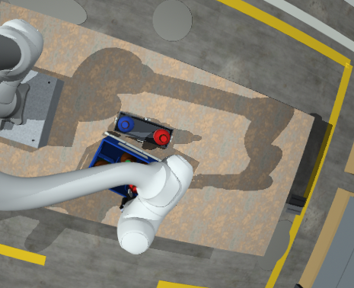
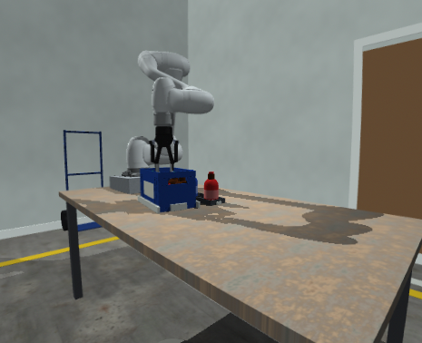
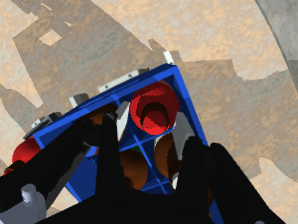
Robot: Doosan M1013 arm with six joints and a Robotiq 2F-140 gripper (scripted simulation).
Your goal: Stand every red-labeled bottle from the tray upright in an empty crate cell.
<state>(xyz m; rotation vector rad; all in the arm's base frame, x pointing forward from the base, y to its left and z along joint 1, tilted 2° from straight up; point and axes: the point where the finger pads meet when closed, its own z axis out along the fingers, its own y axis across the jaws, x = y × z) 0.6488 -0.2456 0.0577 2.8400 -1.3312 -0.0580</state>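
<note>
Now: the red bottle 90 mm below my hand. Also, from my hand: blue-capped bottle 260 mm to the left, 110 mm behind, 90 mm below; then red-labeled bottle 240 mm to the left, 90 mm below, 60 mm ahead; then blue crate 90 mm below, 80 mm behind, 60 mm to the left.
</note>
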